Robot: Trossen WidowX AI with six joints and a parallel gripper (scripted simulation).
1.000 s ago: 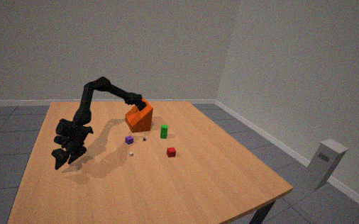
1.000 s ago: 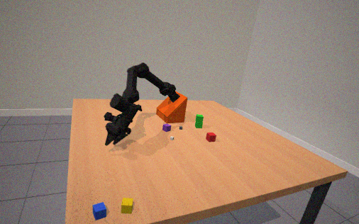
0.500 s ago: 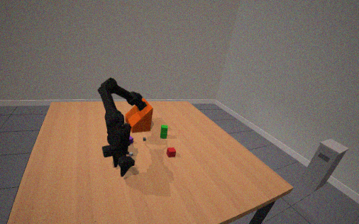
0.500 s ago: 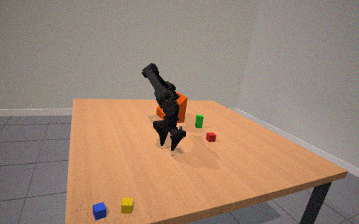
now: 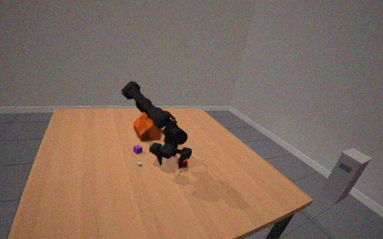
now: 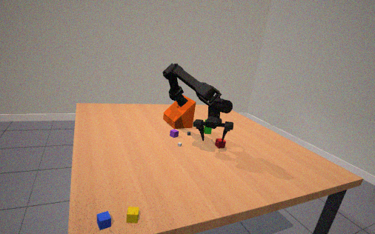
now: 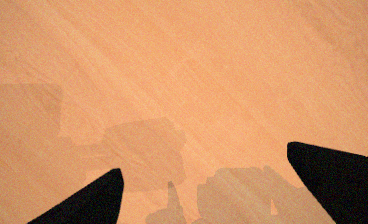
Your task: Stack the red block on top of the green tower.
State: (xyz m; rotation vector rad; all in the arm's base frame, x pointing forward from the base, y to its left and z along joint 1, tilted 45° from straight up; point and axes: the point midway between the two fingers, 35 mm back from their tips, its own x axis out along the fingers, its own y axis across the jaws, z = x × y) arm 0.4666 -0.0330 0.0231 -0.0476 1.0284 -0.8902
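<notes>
The red block lies 90 mm behind my gripper tip, 110 mm to the left of it and 60 mm below it. The rest, counted from my gripper tip: blue cube 310 mm ahead, 530 mm to the right, 60 mm below; yellow cube 310 mm ahead, 450 mm to the right, 60 mm below; purple cube 260 mm behind, 90 mm to the right, 60 mm below.
</notes>
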